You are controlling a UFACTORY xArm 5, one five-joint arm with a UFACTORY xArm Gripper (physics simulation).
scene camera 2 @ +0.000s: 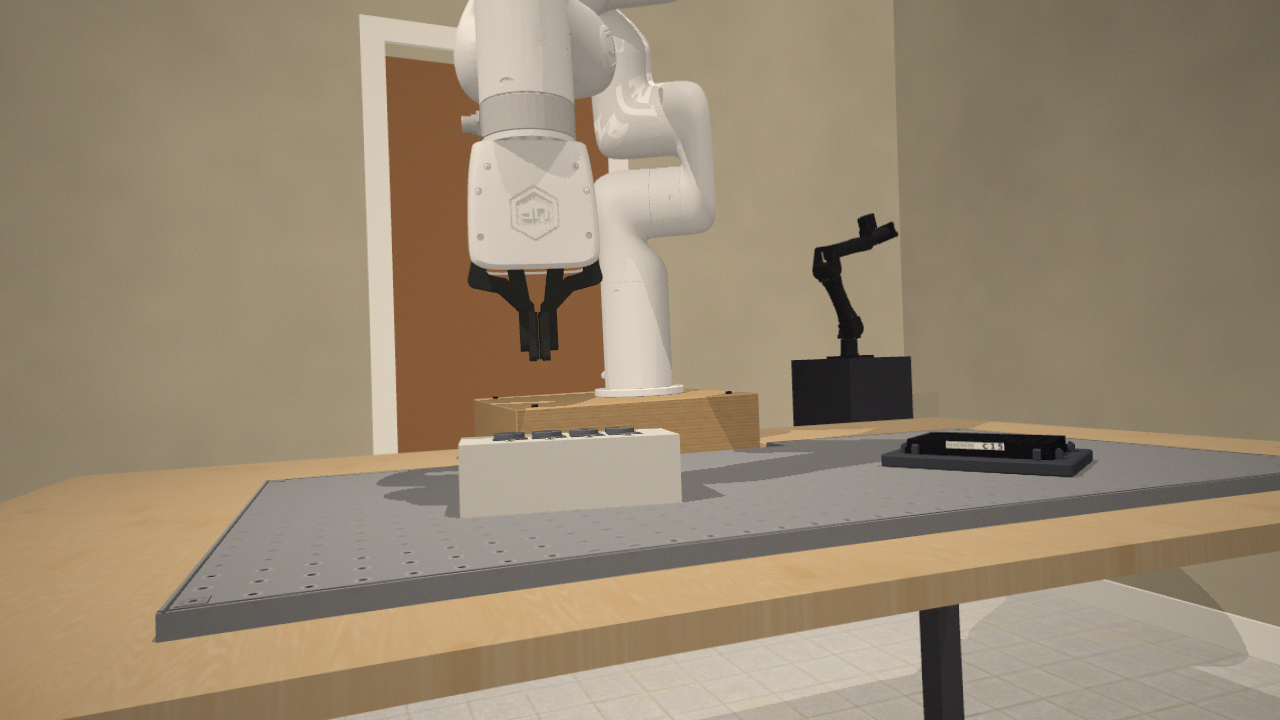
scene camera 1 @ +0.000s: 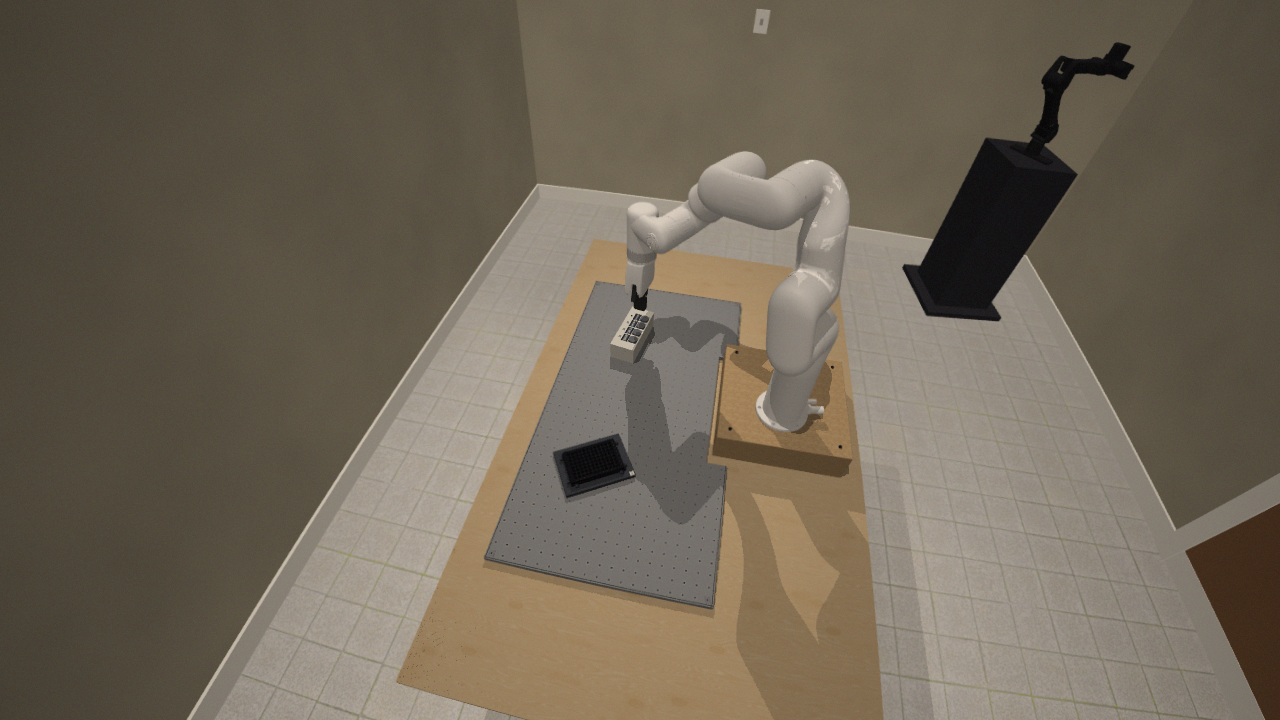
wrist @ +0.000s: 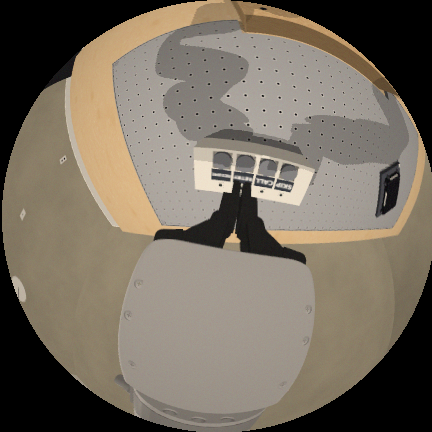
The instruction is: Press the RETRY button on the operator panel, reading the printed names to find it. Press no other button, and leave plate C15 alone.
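Frame: origin at the arm's base, x ahead, y left, z up, level; metres.
Where they show: gripper, fingertip midpoint: (scene camera 2: 539, 360) (scene camera 1: 640, 308) (wrist: 239, 193); arm's base, link origin: (scene camera 2: 639, 394) (scene camera 1: 781, 411).
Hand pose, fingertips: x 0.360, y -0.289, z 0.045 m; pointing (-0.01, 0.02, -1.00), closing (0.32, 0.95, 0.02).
Things, the pixels of their centre, and the offset from my fingertips. Level surfaces: height alone.
- cream operator panel, body centre: (scene camera 2: 568, 467) (wrist: 253, 168) (scene camera 1: 632, 333) 0.018 m ahead, 0.014 m left, 0.085 m down
- RETRY button, body centre: (scene camera 2: 546, 435) (wrist: 244, 162) 0.004 m back, 0.006 m left, 0.061 m down
- leftmost button, body centre: (scene camera 2: 509, 437) (wrist: 221, 159) 0.013 m back, 0.023 m right, 0.061 m down
- CALL button, body centre: (scene camera 2: 583, 434) (wrist: 267, 166) 0.005 m ahead, 0.034 m left, 0.061 m down
- SKIP button, body centre: (scene camera 2: 619, 432) (wrist: 288, 171) 0.014 m ahead, 0.063 m left, 0.061 m down
- Plate C15, body centre: (scene camera 2: 985, 444) (scene camera 1: 593, 461) (wrist: 391, 193) 0.082 m ahead, 0.431 m left, 0.094 m down
- grey board, surface height: 0.113 m down
- wooden table, surface height: 0.126 m down
The cream operator panel (scene camera 1: 631, 347) (scene camera 2: 570, 474) (wrist: 205, 184) stands on the grey perforated board, with a row of dark round buttons on top. In the wrist view, the RETRY button (wrist: 245, 163) is second from the left, its label partly hidden by the fingertips. The leftmost button (wrist: 222, 160) has a label too blurred to read fully; the CALL button (wrist: 268, 165) and SKIP button (wrist: 288, 171) are to the right. My gripper (scene camera 1: 639, 307) (scene camera 2: 539, 359) (wrist: 239, 193) is shut, empty, and raised above the panel, apart from it. Plate C15 (scene camera 1: 594, 462) (scene camera 2: 984, 445) (wrist: 391, 192) lies flat in a dark holder.
The grey board (scene camera 1: 617, 555) (scene camera 2: 358, 586) (wrist: 280, 65) lies on a wooden table (scene camera 1: 572, 658) (scene camera 2: 80, 519). The arm's wooden base block (scene camera 1: 778, 452) (scene camera 2: 716, 429) stands beside the board. A black pedestal (scene camera 1: 989, 223) (scene camera 2: 850, 392) with a small black arm stands away from the table.
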